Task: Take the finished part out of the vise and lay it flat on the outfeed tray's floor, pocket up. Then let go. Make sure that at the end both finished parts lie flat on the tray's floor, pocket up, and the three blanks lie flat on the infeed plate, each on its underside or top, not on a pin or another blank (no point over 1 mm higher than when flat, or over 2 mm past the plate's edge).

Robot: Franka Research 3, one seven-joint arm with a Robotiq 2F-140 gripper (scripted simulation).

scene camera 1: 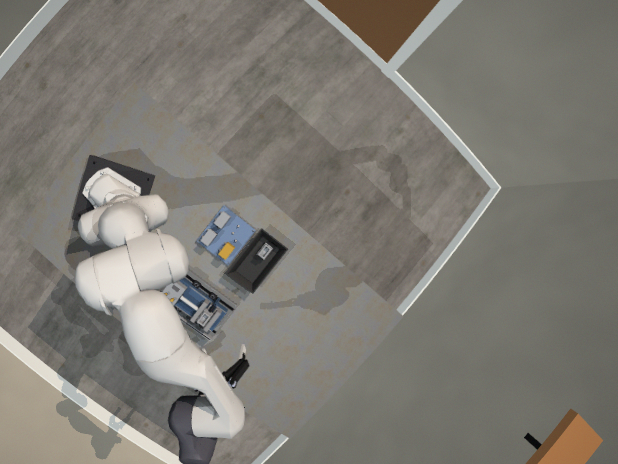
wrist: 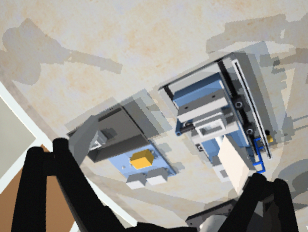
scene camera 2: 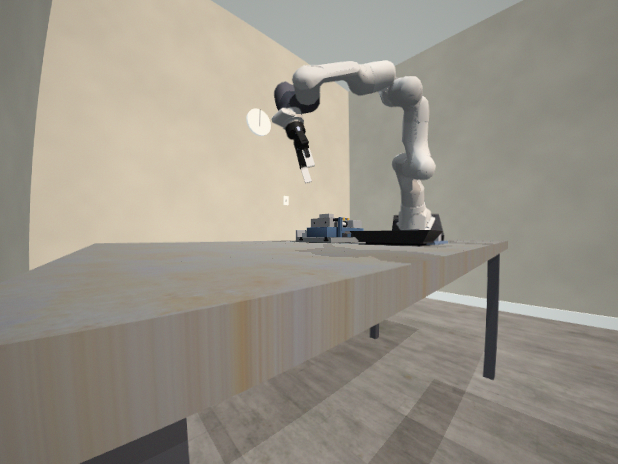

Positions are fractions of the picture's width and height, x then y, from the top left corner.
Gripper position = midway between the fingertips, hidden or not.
Observation:
I see my gripper (scene camera 2: 0.50, 0.38) and a blue fixture plate (scene camera 1: 0.39, 0.51).
My gripper shows as well in the wrist view (wrist: 0.52, 0.59). The blue fixture plate is seen too in the wrist view (wrist: 0.39, 0.69).

